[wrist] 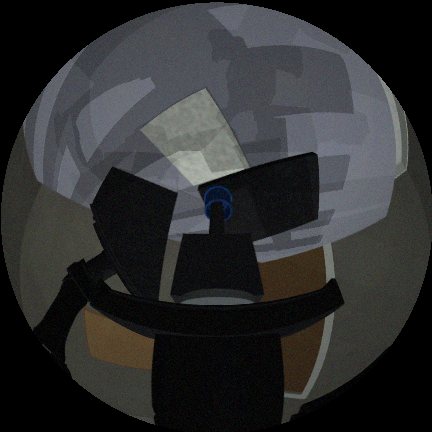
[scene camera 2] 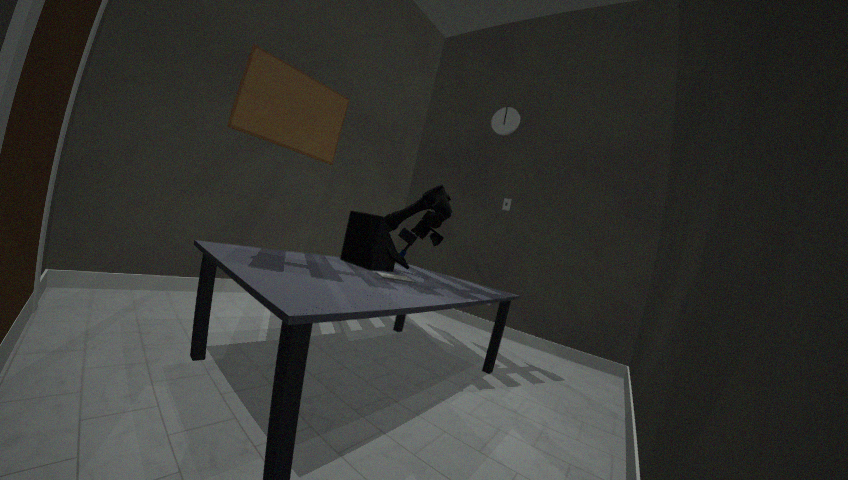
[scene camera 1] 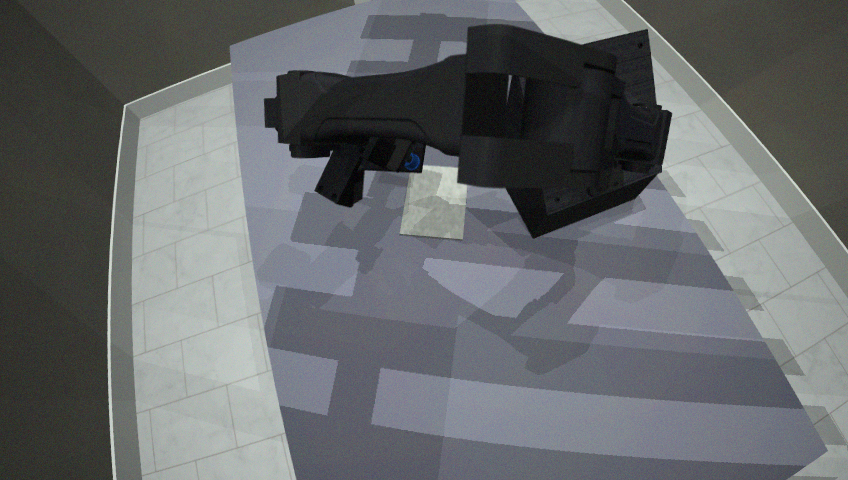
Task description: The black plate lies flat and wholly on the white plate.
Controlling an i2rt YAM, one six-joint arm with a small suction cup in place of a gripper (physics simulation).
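Seen in the pictures: hand, its tool point: (wrist: pixel 216 193) (scene camera 1: pixel 415 163); arm's base, origin of its link: (wrist: pixel 112 259) (scene camera 2: pixel 376 234).
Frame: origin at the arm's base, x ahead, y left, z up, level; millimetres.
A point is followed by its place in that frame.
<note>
The black plate (scene camera 1: pixel 418 154) {z -57, x 280, y -104 mm} (scene camera 2: pixel 402 262) {z -84, x 378, y -177 mm} (wrist: pixel 280 195) {z -71, x 338, y -153 mm} hangs on my suction cup (scene camera 1: pixel 412 160) (scene camera 2: pixel 402 253) (wrist: pixel 218 196), which grips it near one end. It is held above the table and looks tilted in scene camera 2. The arm hides part of it in scene camera 1. The white plate (scene camera 1: pixel 433 211) {z -171, x 277, y -46 mm} (scene camera 2: pixel 394 275) {z -170, x 243, y -55 mm} (wrist: pixel 192 127) {z -171, x 290, y -46 mm} is pale and mottled and lies flat on the table. The black plate is above the table beside the white plate's upper end in scene camera 1 and overlaps its lower edge in the wrist view. Any gap between them is hard to judge.
The blue-grey table (scene camera 1: pixel 511 410) {z -177, x 278, y 341 mm} (scene camera 2: pixel 297 303) {z -177, x 590, y -764 mm} (wrist: pixel 320 75) {z -177, x 494, y -108 mm} carries striped shadows. The arm's dark base (scene camera 1: pixel 630 59) {z 71, x -82, y -74 mm} (scene camera 2: pixel 364 240) {z -41, x 36, y -105 mm} stands close to the white plate. A cork board (scene camera 2: pixel 291 104) and a clock (scene camera 2: pixel 505 121) are on the walls.
</note>
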